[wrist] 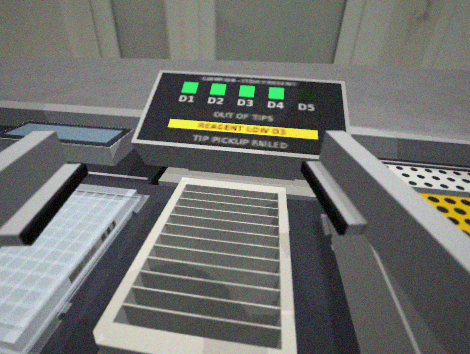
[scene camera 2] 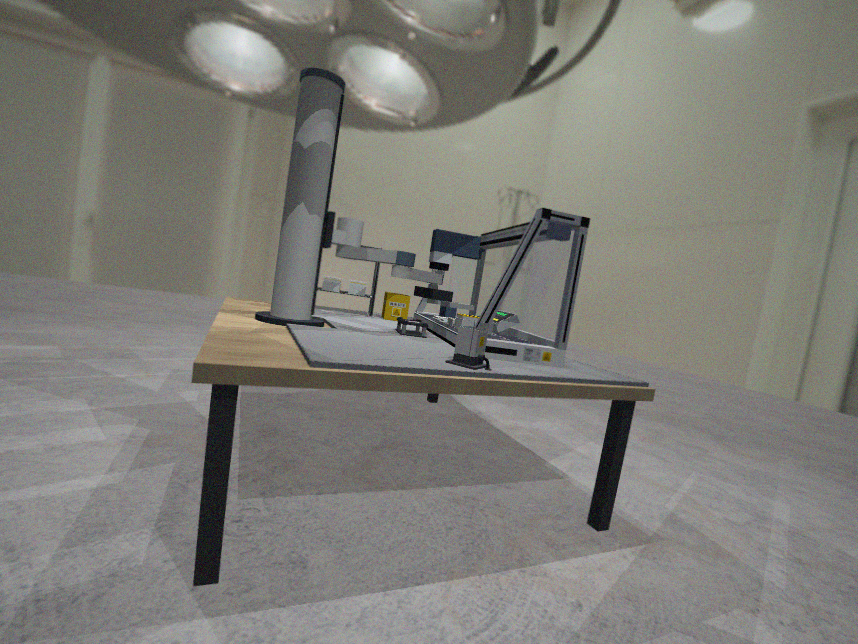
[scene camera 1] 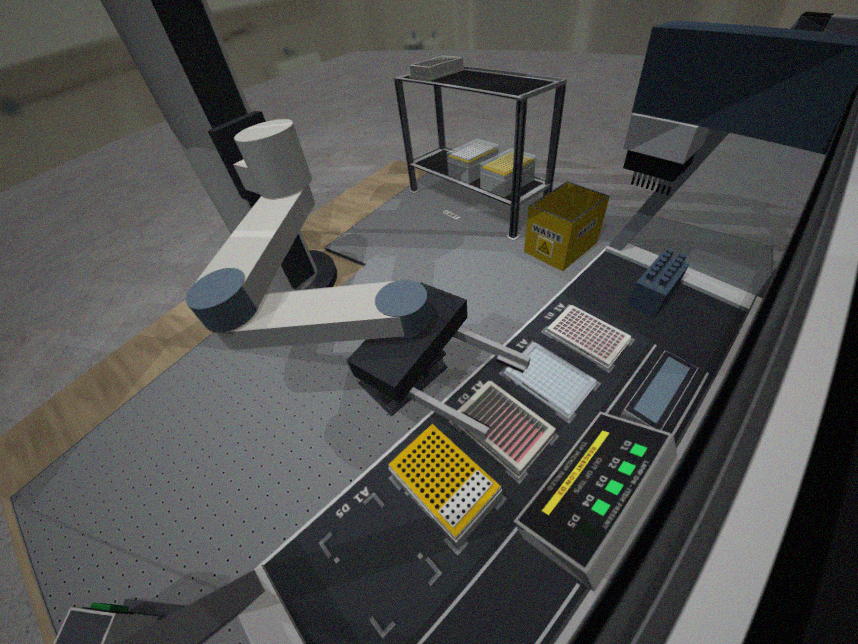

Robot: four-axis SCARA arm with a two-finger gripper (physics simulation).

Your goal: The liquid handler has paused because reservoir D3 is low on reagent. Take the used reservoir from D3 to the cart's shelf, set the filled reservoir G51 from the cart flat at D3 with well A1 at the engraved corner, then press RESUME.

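Places are measured from the arm's base along level axes (x ahead, y left, z up), in metres.
Pixels of known places: gripper, fingertip midpoint: (wrist: 197,150) (scene camera 2: 465,306) (scene camera 1: 509,396); arm's base, origin of the base link: (scene camera 2: 290,322) (scene camera 1: 293,283).
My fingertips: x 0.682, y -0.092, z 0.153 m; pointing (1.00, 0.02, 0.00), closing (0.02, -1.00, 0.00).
Observation:
For each thing: its middle in the pictures, then the offset to it from my fingertips. "spot": a spot on its surface instead.
- used reservoir, body centre: (wrist: 218,258) (scene camera 1: 503,426) 0.000 m ahead, 0.010 m right, 0.074 m down
- pale open box, body centre: (scene camera 1: 436,67) 0.564 m back, 0.680 m left, 0.225 m up
- cart, surface spot: (scene camera 1: 517,173) spot: 0.240 m back, 0.520 m left, 0.046 m up
- display, surface spot: (wrist: 240,120) spot: 0.124 m ahead, 0.032 m right, 0.029 m down
- clear plate, body centre: (wrist: 42,242) (scene camera 1: 549,377) 0.024 m ahead, 0.112 m left, 0.082 m down
- yellow tip rack, body centre: (wrist: 440,266) (scene camera 1: 444,481) (scene camera 2: 473,323) 0.025 m back, 0.130 m right, 0.057 m down
- white plate, body centre: (scene camera 1: 587,334) 0.047 m ahead, 0.234 m left, 0.082 m down
- blue rack, surface spot: (scene camera 1: 658,282) spot: 0.124 m ahead, 0.373 m left, 0.029 m down
- waste bin, body centre: (scene camera 1: 564,225) (scene camera 2: 395,306) 0.113 m back, 0.543 m left, 0.073 m down
- pipetting head, body centre: (scene camera 1: 669,130) (scene camera 2: 440,258) 0.051 m ahead, 0.436 m left, 0.212 m up
The used reservoir (scene camera 1: 509,431) (wrist: 215,245), a cream tray with slats and pinkish liquid, sits at D3. My gripper (scene camera 1: 505,394) (wrist: 197,150) is open and empty above deck level; in the wrist view its fingers are apart from the reservoir, one on each side, the left one over the D2 plate. A pale open box (scene camera 1: 435,67) lies at the left of the cart's top board; its label is not legible. The cart (scene camera 1: 517,173) has a lower shelf too. The display (scene camera 1: 562,521) (wrist: 240,120) shows REAGENT LOW D3 and lamps D1 to D4 lit. No RESUME label is legible.
A clear plate (scene camera 1: 550,379) (wrist: 50,250) at D2 and a yellow tip rack (scene camera 1: 443,478) (wrist: 452,212) at D4 flank D3. A white plate (scene camera 1: 589,334) is at D1, with a blue rack (scene camera 1: 658,282) beyond. The waste bin (scene camera 1: 548,239) stands near the cart. The pipetting head (scene camera 1: 661,142) hangs above.

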